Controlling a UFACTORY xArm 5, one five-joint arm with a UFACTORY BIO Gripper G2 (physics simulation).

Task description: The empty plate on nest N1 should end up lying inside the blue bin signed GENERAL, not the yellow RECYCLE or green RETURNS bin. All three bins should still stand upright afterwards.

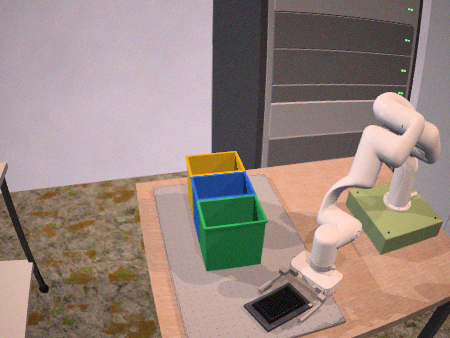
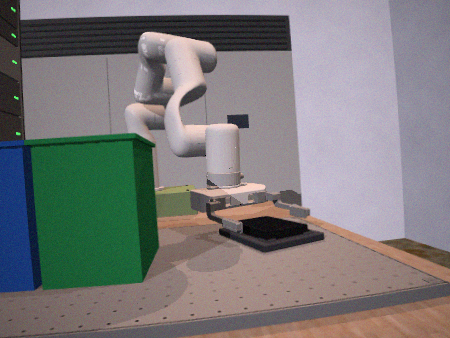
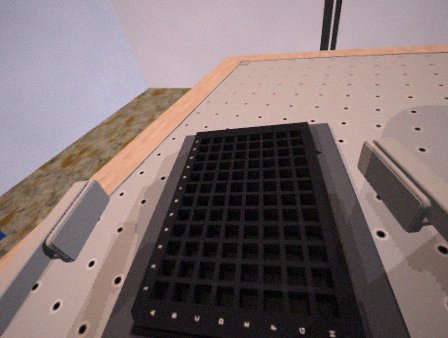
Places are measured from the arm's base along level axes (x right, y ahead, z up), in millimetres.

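Pixels of known places: hand, tool point: [image 1: 284, 302] [image 2: 268, 218] [image 3: 220, 201]; arm's base, link origin: [image 1: 396, 202].
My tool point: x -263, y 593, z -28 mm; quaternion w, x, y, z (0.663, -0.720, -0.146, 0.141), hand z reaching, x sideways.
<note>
Ahead of a thing's pixels: the offset from my tool point to its top centre. Level surfaces: height alone.
The black plate @[dx +7, dy +12, dz -6 mm] [image 1: 280, 302] [image 2: 272, 227] [image 3: 250, 215], with a grid of empty square wells, lies flat on its dark grey nest [image 1: 268, 326] [image 2: 265, 245] [image 3: 344, 200]. My gripper [image 1: 282, 304] [image 2: 266, 219] [image 3: 236, 204] is wide open, pointing down, low over the plate, with one finger out beyond each long side and a gap on both sides. The blue bin @[dx +397, dy +69, dz +148 mm] [image 1: 217, 185] [image 2: 15, 215] stands upright between the yellow bin @[dx +527, dy +59, dz +148 mm] [image 1: 212, 162] and the green bin @[dx +268, dy +80, dz +148 mm] [image 1: 232, 245] [image 2: 90, 215], both also upright. The bin signs and the floor of the blue bin are hidden.
The bins stand in a close row on the perforated grey board @[dz -32 mm] [image 1: 190, 300] [image 2: 200, 300] [image 3: 300, 107]. The green bin is the nearest to the nest. The arm's olive base block [image 1: 410, 227] [image 2: 175, 202] stands on the wooden table @[dz -45 mm] [image 1: 370, 275] behind the gripper.
</note>
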